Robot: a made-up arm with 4 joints.
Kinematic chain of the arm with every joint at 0, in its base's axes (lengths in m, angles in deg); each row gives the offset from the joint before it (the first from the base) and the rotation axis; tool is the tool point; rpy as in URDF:
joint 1: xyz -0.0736 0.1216 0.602 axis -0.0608 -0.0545 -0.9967
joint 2: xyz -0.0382 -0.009 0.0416 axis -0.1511 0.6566 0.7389
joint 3: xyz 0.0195 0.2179 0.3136 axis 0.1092 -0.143 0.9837
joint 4: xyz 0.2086 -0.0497 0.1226 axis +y
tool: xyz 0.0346 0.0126 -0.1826 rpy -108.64 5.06 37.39
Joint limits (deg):
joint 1: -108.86..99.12
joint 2: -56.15..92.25
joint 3: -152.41..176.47
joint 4: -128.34..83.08
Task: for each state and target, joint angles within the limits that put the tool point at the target. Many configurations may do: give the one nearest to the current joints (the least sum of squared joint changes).
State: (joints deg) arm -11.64 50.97 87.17 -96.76
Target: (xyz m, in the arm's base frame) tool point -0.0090 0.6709 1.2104
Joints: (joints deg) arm -3.91 22.28 74.88 -121.69
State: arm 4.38 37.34 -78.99 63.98
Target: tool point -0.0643 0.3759 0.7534
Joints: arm -9.09 78.35 -37.46 30.44
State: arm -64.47 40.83 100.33 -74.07
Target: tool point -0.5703 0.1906 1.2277
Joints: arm -62.85 40.95 115.50 -77.43
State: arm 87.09 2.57 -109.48 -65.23
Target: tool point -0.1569 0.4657 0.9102
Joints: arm 88.90 -23.31 -114.64 -51.12
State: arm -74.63 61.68 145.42 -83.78
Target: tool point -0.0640 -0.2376 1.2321
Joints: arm -108.86 11.89 176.21 -84.81
